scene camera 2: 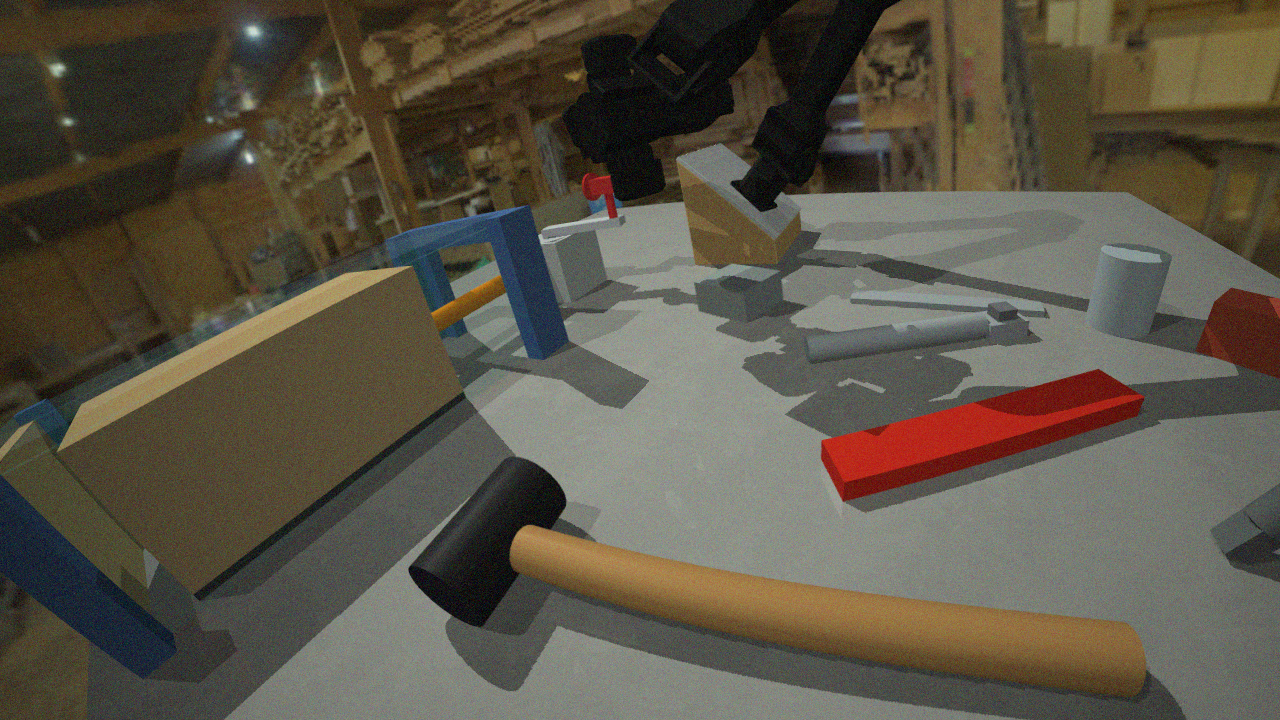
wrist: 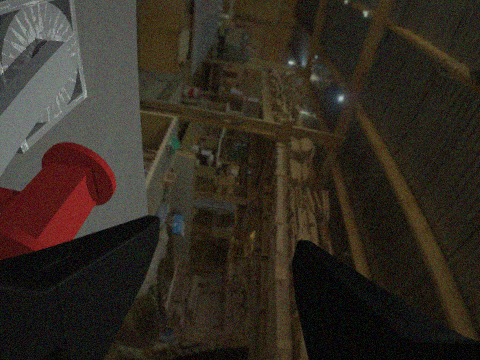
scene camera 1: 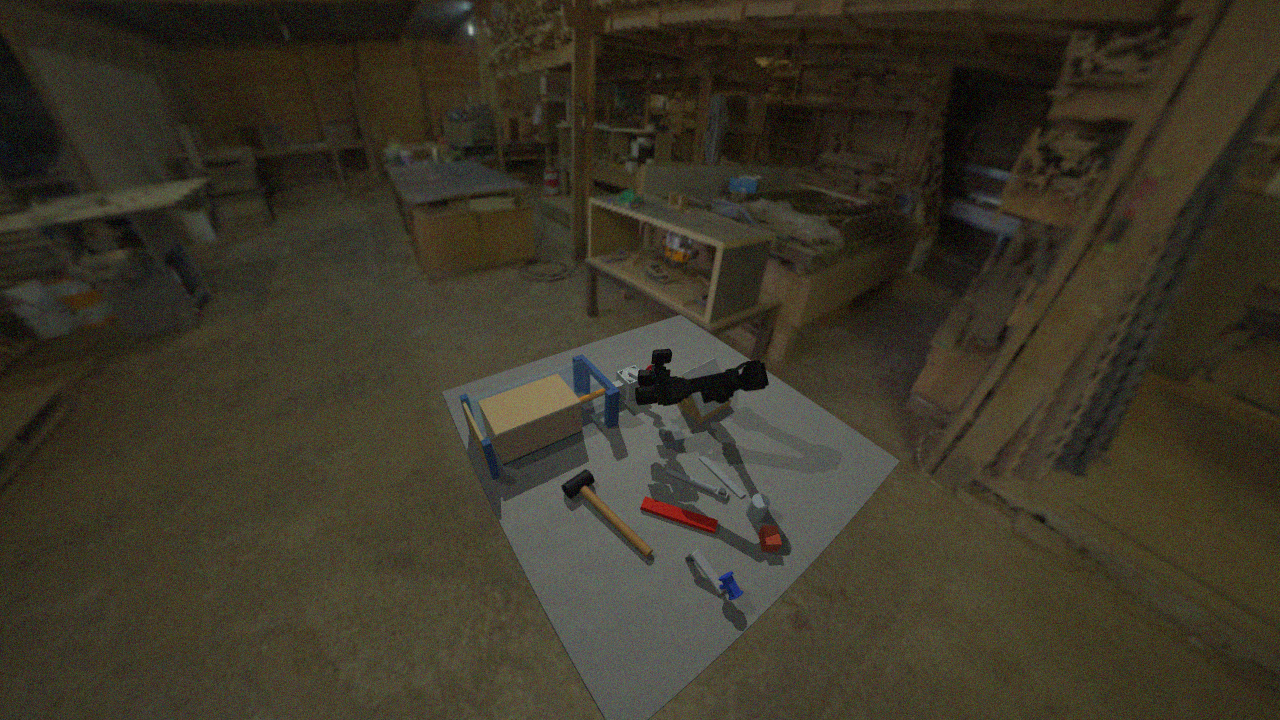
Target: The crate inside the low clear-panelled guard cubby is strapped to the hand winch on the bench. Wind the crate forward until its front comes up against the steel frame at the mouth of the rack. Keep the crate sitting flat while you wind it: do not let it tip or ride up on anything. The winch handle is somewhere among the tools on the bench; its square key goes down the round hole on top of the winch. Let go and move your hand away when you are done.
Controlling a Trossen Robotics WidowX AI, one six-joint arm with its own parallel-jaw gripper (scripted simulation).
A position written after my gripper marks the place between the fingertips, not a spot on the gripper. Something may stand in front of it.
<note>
I see my gripper (scene camera 2: 591,127), a grey block (scene camera 2: 738,292), a red bar (scene camera 2: 870,461), a black mallet (scene camera 2: 504,528) and a red knob (scene camera 2: 593,186).
The red bar is seen too in scene camera 1 (scene camera 1: 674,513). The black mallet also shows in scene camera 1 (scene camera 1: 580,483). My gripper is seen too in the wrist view (wrist: 228,240) and in scene camera 1 (scene camera 1: 653,359). The wrist view does not show the grey block: it is out of frame. The wrist view does not show the red bar: it is out of frame.
</note>
